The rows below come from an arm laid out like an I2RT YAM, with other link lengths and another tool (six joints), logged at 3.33 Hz.
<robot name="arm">
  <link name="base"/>
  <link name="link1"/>
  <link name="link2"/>
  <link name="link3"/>
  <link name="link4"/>
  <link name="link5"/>
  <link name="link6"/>
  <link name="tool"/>
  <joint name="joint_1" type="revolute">
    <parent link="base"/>
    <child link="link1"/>
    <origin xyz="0 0 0.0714" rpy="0 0 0"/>
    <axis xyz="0 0 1"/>
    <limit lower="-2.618" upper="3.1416"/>
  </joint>
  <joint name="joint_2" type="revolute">
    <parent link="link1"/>
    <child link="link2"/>
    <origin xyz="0.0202 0.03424 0.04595" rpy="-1.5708 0 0"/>
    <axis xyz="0 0 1"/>
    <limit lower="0" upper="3.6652"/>
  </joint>
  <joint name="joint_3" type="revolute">
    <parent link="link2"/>
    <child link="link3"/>
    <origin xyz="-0.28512 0 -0.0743" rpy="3.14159 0 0"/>
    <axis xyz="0 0 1"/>
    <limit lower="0" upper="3.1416"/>
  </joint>
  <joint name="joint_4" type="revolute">
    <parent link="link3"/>
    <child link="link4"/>
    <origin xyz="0.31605 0.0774 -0.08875" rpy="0 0 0"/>
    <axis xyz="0 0 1"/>
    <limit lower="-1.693" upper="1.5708"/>
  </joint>
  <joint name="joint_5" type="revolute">
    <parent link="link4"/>
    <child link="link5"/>
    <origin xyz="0.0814 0.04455 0.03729" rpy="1.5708 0 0"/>
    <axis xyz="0 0 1"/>
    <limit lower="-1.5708" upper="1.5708"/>
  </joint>
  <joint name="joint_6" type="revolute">
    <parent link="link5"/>
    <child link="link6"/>
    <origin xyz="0.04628 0 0.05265" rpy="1.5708 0 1.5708"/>
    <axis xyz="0 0 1"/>
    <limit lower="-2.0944" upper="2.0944"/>
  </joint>
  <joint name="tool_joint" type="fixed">
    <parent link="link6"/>
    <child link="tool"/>
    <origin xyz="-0.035 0.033 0.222" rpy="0.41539 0 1.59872"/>
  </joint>
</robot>
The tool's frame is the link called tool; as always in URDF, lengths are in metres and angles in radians.
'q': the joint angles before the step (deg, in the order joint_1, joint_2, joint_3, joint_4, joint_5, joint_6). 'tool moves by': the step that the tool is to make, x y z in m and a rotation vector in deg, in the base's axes. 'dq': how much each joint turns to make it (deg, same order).
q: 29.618 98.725 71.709 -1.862 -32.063 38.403
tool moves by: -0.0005 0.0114 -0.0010 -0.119 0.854 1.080
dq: 0.794 2.081 2.618 -1.245 -0.408 0.169
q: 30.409 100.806 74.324 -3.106 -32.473 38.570
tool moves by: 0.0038 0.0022 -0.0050 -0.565 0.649 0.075
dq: 0.005 1.403 1.502 -1.054 0.019 -0.205
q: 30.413 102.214 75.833 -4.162 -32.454 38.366
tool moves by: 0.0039 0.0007 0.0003 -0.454 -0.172 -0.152
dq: -0.003 0.609 1.162 -0.847 0.372 -0.397
